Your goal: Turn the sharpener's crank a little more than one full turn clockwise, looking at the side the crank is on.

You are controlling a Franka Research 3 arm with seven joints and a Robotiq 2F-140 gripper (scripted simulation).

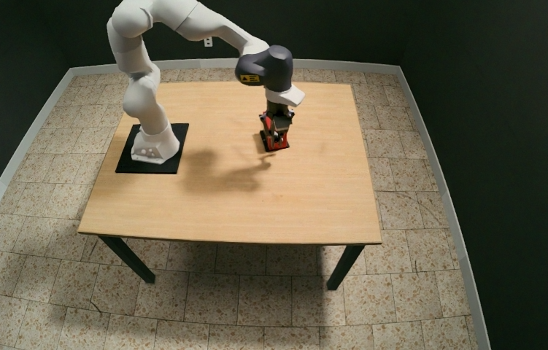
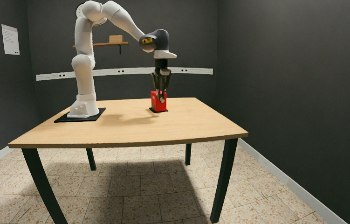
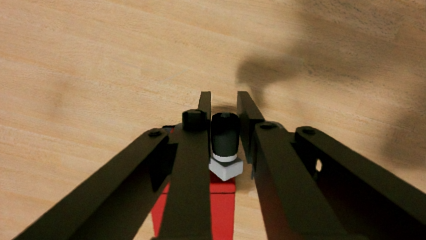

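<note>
Right now the crank is 30 mm to the left of my hand and 20 mm below it.
</note>
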